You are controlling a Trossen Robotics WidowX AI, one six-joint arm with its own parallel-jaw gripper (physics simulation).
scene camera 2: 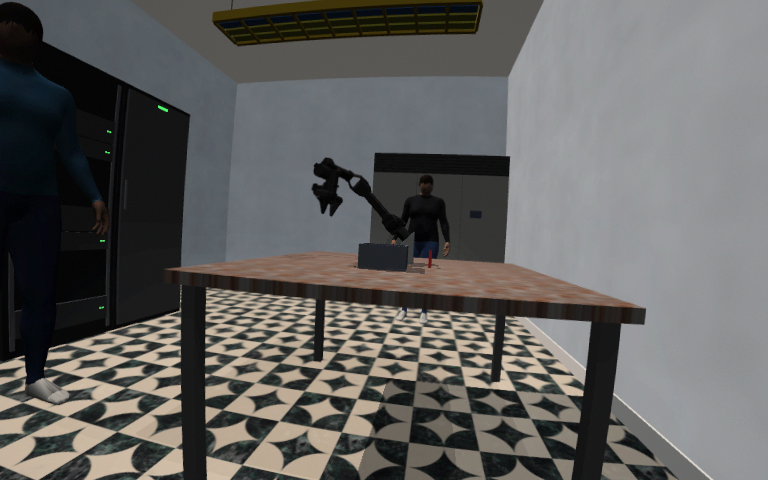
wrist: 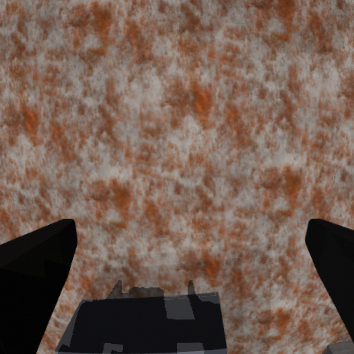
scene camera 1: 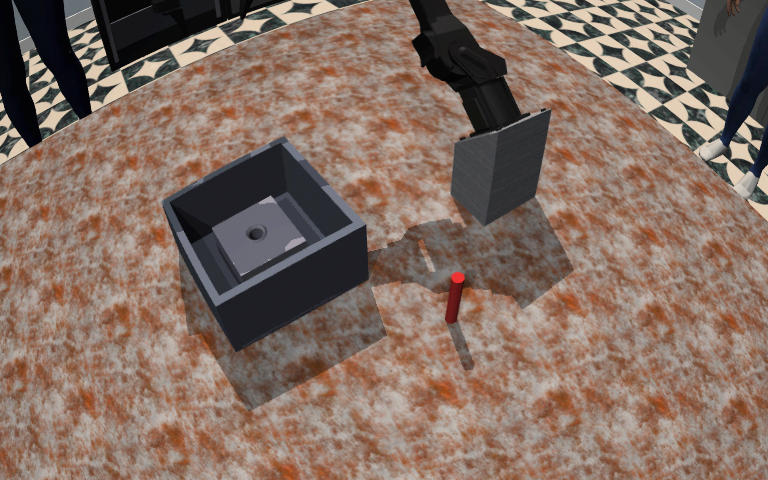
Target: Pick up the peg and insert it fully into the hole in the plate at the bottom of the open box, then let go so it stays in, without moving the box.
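Places are measured from the arm's base along level axes (x right, y ahead, z up), in millimetres.
Where they show: gripper, fingertip midpoint: (scene camera 2: pixel 326 215) (wrist: pixel 194 231) (scene camera 1: pixel 213 27); arm's base, origin of the base link: (scene camera 2: pixel 406 238) (scene camera 1: pixel 501 125).
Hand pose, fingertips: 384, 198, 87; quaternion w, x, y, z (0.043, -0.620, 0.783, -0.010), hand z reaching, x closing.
Each offset is from my fingertips to the top centre of the thing, as dx, dy, dz. "*": to the spot under its first point. Level surfaces: height alone.
The red peg {-486, -14, -134} (scene camera 1: pixel 454 298) (scene camera 2: pixel 429 259) stands upright on the table, to the right of the box in scene camera 1. The dark grey open box {-276, +104, -116} (scene camera 1: pixel 305 302) (scene camera 2: pixel 382 257) sits on the table, and part of it shows at the bottom edge of the wrist view (wrist: pixel 145 325). Inside it lies a light grey plate {-276, +104, -153} (scene camera 1: pixel 243 254) with a round, empty hole {* -269, +100, -163} (scene camera 1: pixel 256 232). My gripper (scene camera 2: pixel 327 213) (wrist: pixel 194 231) is open and empty, high above the table, left of the box in scene camera 2. The peg does not show in the wrist view.
A grey block (scene camera 1: pixel 501 169) stands under the arm's base, behind the peg in scene camera 1; its corner shows at the lower right of the wrist view (wrist: pixel 342 348). The table {dz -214} (scene camera 1: pixel 566 396) (scene camera 2: pixel 481 283) has a mottled orange-grey top. People stand beyond the table.
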